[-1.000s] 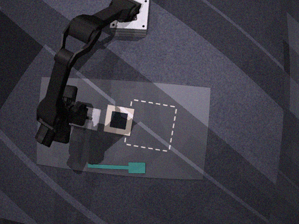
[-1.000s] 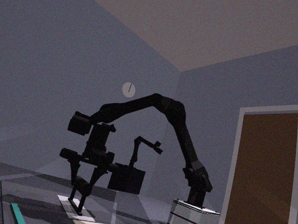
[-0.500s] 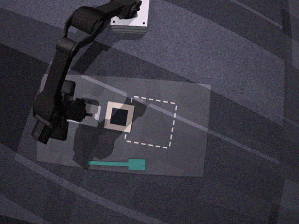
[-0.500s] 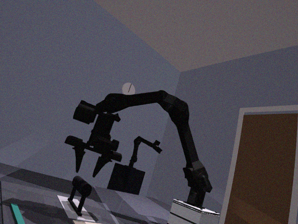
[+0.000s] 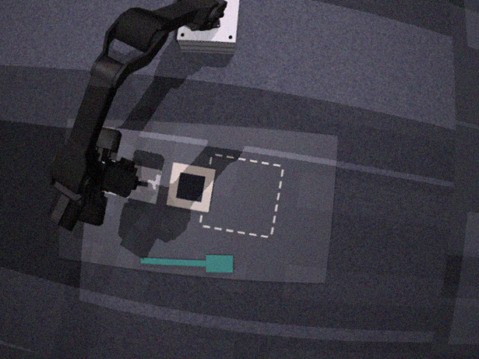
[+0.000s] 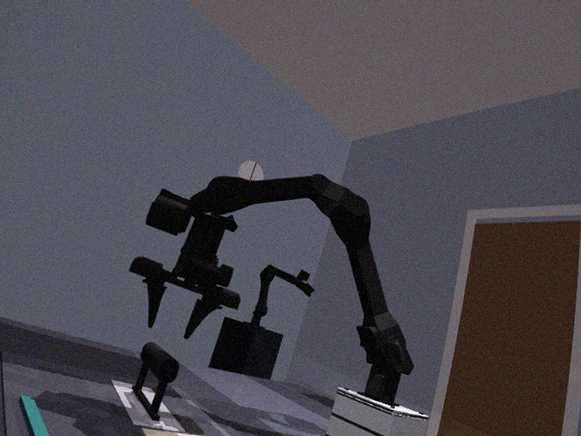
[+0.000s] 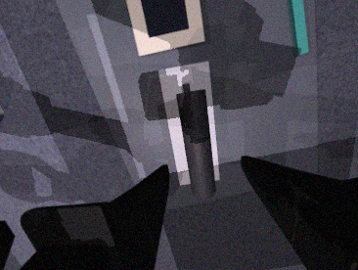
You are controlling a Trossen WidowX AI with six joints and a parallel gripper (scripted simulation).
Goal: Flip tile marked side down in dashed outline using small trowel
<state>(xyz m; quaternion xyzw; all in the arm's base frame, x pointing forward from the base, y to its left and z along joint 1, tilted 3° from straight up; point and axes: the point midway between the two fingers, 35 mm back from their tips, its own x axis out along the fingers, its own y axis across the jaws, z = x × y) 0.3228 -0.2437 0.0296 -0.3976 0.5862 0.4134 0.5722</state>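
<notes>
Now: gripper tip 170 mm to the right of the tile, 110 mm above it and 40 mm short of it. The rest, counted from my gripper tip: mat: 160 mm to the left, 140 mm below, 70 mm ahead; then teal trowel: 210 mm ahead, 160 mm to the left, 110 mm below.
</notes>
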